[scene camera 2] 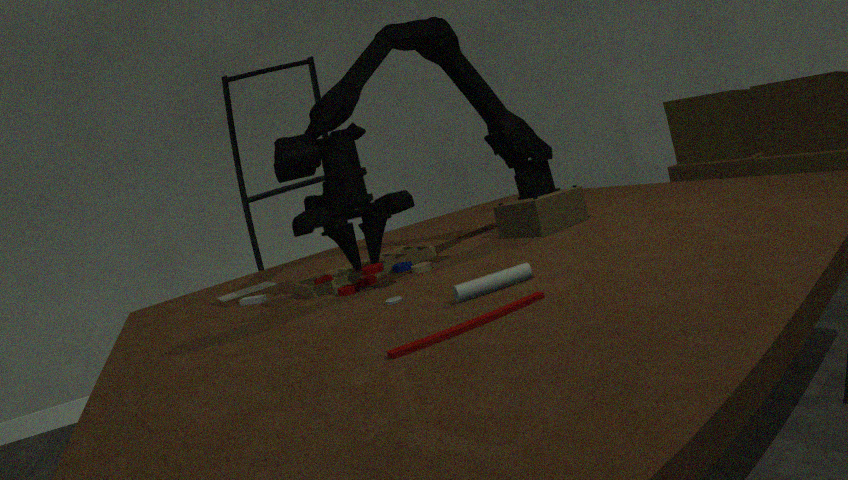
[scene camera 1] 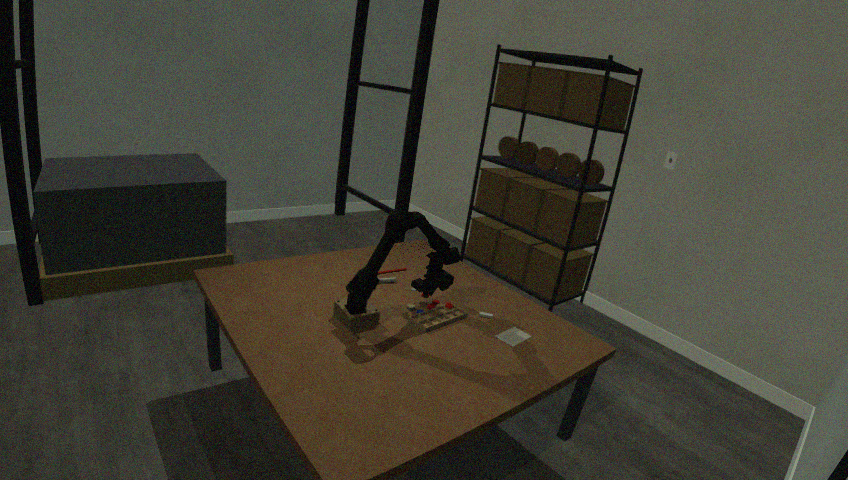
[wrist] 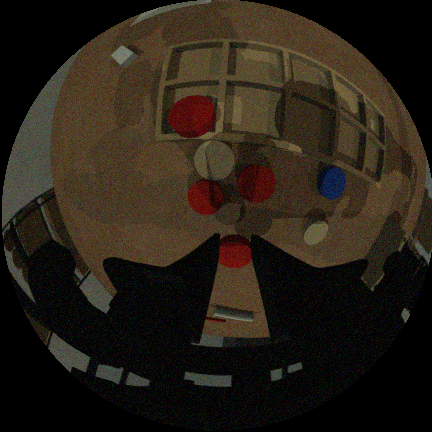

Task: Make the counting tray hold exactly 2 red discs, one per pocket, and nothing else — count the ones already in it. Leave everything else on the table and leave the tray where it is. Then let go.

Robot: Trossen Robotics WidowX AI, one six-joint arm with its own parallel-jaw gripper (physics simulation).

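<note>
My gripper (scene camera 1: 426,292) (scene camera 2: 365,265) (wrist: 235,238) is shut on a red disc, held between the fingertips above the table beside the tray. The tan counting tray (scene camera 1: 443,324) (wrist: 226,64) has two rows of pockets. One red disc (scene camera 2: 323,278) (wrist: 192,116) is in a corner pocket, at the near left in the wrist view. Two more red discs (wrist: 205,197) (wrist: 256,183) lie outside the tray, between it and my gripper. A beige disc (wrist: 214,160) lies close to the tray's edge. The other pockets show no disc, though shadow darkens some.
A blue disc (scene camera 2: 402,267) (wrist: 332,183) and another beige disc (scene camera 2: 421,267) (wrist: 316,233) lie outside the tray. A white cylinder (scene camera 2: 492,282), a red rod (scene camera 2: 465,325), a small white disc (scene camera 2: 393,300), a white block (scene camera 2: 253,299) and a pale card (scene camera 1: 513,336) are also on the table.
</note>
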